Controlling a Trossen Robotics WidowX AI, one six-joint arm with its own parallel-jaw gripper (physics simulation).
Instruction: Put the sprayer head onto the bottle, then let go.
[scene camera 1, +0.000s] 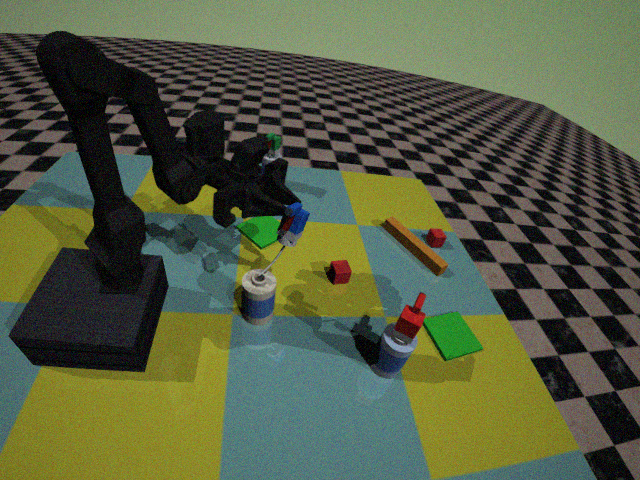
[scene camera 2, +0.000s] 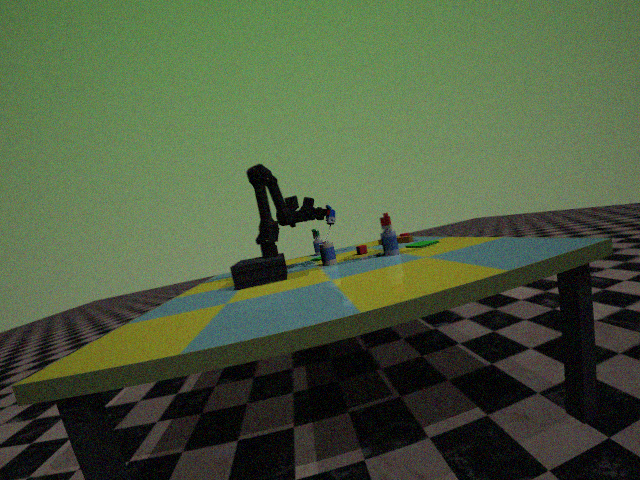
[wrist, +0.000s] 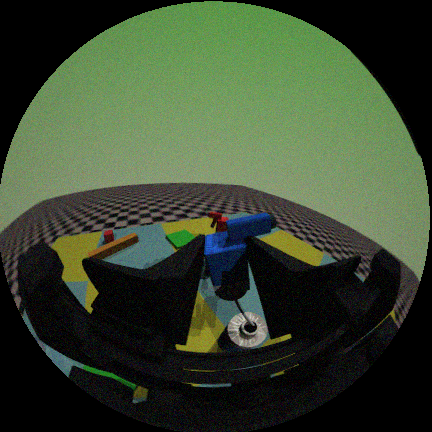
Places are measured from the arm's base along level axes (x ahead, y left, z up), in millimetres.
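Where they show: gripper, fingertip midpoint: (scene camera 1: 295, 208) (scene camera 2: 329, 210) (wrist: 225, 240); arm's base, origin of the base link: (scene camera 1: 121, 279) (scene camera 2: 269, 256).
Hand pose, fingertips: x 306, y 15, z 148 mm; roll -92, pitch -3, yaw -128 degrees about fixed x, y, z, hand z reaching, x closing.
Things, the pixels of their top centre, and the offset from my fingertips. "spot": a spot on its surface instead.
- sprayer head, surface spot: (wrist: 226, 252) spot: dx -10, dy +8, dz -3 mm
- open bottle, middle of its top: (wrist: 250, 326) (scene camera 1: 259, 277) (scene camera 2: 325, 241) dx -56, dy -31, dz -133 mm
- bottle with a red sprayer, middle of its top: (scene camera 1: 419, 308) (wrist: 221, 212) (scene camera 2: 384, 213) dx +182, dy -172, dz -66 mm
- bottle with a green sprayer, middle of its top: (scene camera 1: 272, 132) (scene camera 2: 314, 228) dx +6, dy +477, dz -66 mm
- orange bar, middle of its top: (scene camera 1: 415, 240) (wrist: 112, 243) (scene camera 2: 394, 237) dx +380, dy +153, dz -207 mm
The sprayer head (scene camera 1: 294, 222) (scene camera 2: 331, 214) (wrist: 226, 252) is blue with a pale collar and a thin tube hanging from it. My gripper (scene camera 1: 290, 210) (scene camera 2: 327, 212) (wrist: 225, 240) is shut on it and holds it in the air, above and to one side of the bottle. The open bottle (scene camera 1: 258, 299) (scene camera 2: 328, 254) (wrist: 247, 330), white with a blue band, stands upright on the table. The sprayer head is tilted, and its tube slants down to the bottle's mouth. The tube's lower end appears to be at or in the opening; the collar is well apart from the neck.
A bottle with a red sprayer (scene camera 1: 395, 351) (scene camera 2: 389, 242) stands nearer scene camera 1. A bottle with a green sprayer (scene camera 1: 272, 150) (scene camera 2: 316, 242) stands behind the gripper. Red cubes (scene camera 1: 340, 272) (scene camera 1: 436, 237), an orange bar (scene camera 1: 415, 245) and green plates (scene camera 1: 453, 334) (scene camera 1: 260, 230) lie on the table.
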